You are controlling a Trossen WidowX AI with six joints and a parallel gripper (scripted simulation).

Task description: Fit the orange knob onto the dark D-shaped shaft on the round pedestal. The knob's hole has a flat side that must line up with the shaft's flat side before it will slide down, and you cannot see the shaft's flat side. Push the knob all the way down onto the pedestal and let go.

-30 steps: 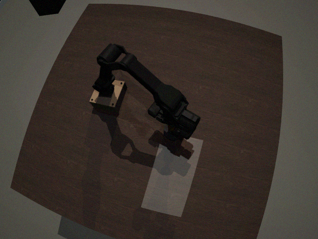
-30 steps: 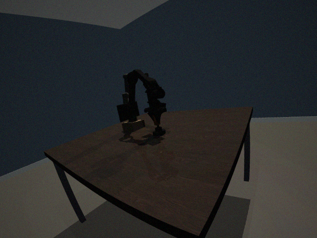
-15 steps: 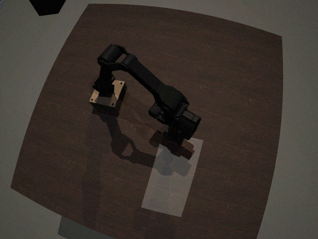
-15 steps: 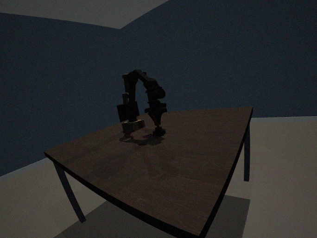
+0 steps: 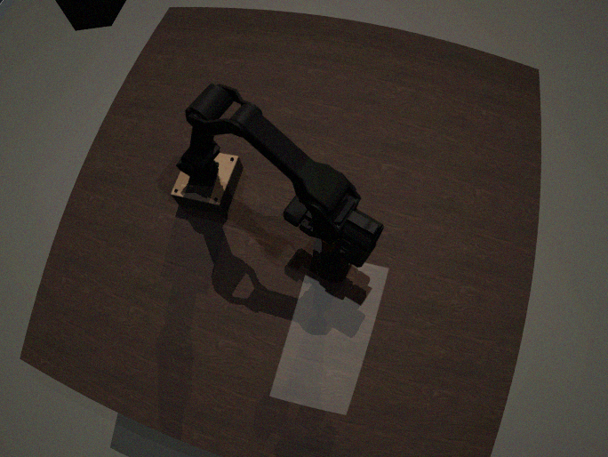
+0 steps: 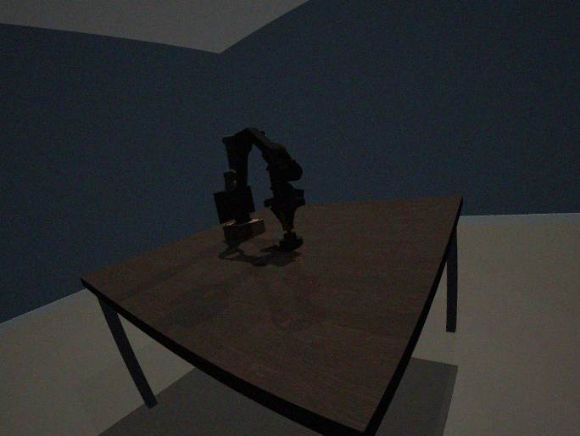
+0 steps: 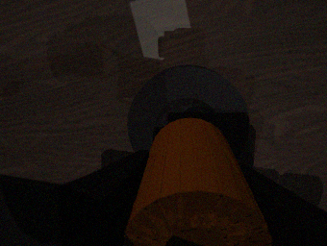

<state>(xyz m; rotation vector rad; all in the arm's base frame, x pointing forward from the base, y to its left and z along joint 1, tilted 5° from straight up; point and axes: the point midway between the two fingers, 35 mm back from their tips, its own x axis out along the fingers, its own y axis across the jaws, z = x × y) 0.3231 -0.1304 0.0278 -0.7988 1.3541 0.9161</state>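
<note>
Right now my gripper tip is 2 cm below the orange knob. Also, from my gripper tip: round pedestal (4 cm below).
</note>
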